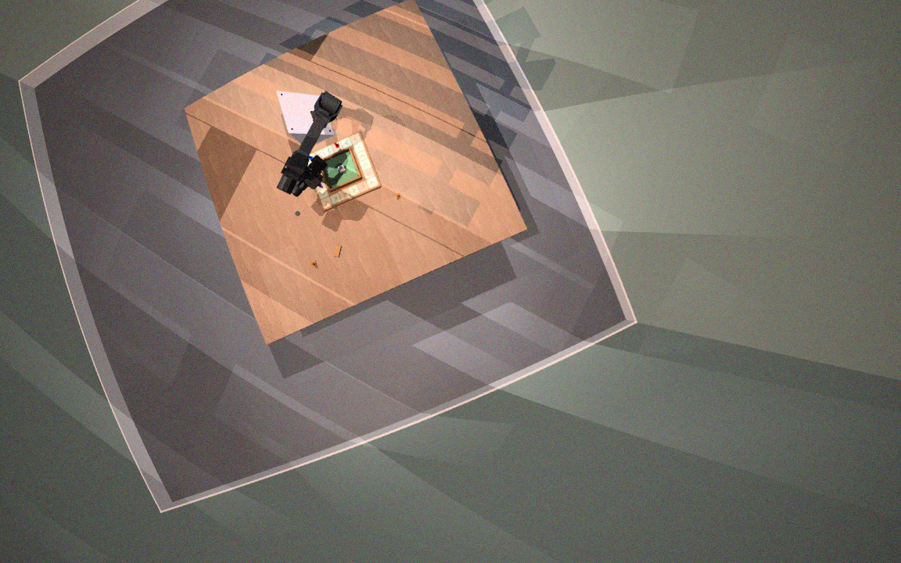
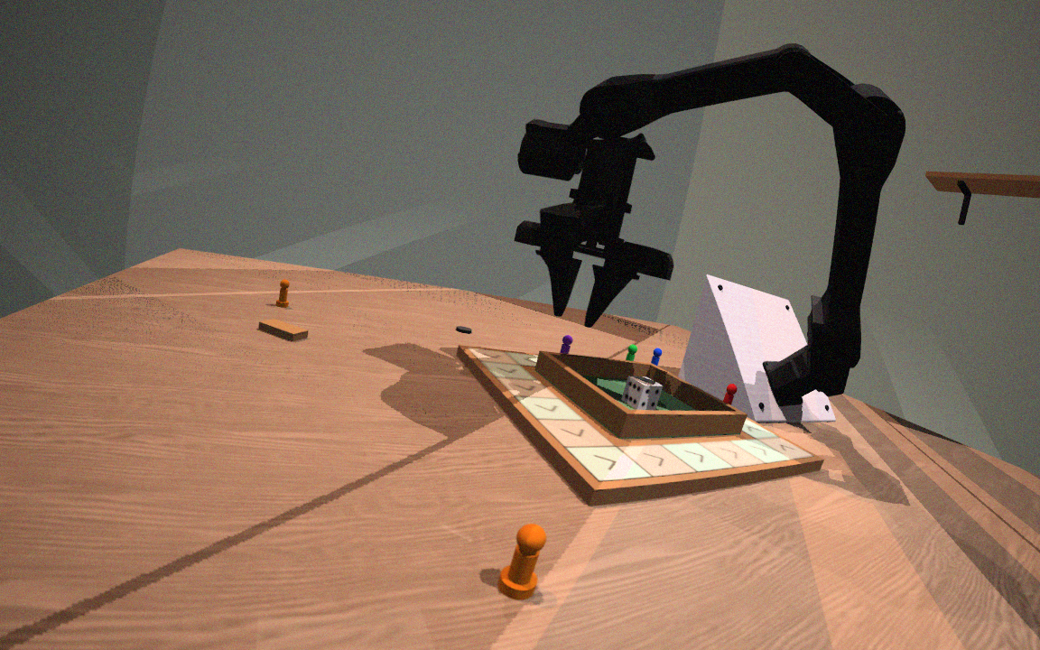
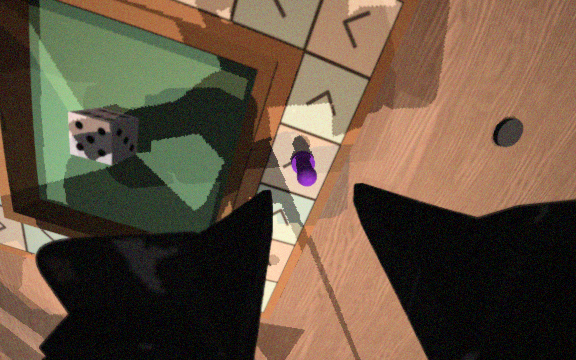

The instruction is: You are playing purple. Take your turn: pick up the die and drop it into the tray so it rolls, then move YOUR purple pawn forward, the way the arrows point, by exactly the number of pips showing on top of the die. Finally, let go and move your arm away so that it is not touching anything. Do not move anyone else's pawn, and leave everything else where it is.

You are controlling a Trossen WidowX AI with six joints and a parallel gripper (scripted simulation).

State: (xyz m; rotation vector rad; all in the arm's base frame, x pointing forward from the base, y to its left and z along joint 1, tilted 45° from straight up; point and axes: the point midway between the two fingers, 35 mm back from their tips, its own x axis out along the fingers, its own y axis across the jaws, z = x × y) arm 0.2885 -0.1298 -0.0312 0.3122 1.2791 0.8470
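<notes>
The purple pawn is 3 cm below my gripper tip. Also, from my gripper tip: white die: 13 cm to the left, 4 cm below, 2 cm behind; then blue pawn: 14 cm behind, 3 cm below, 1 cm to the left; then green pawn: 9 cm behind, 3 cm below, 1 cm to the left.
</notes>
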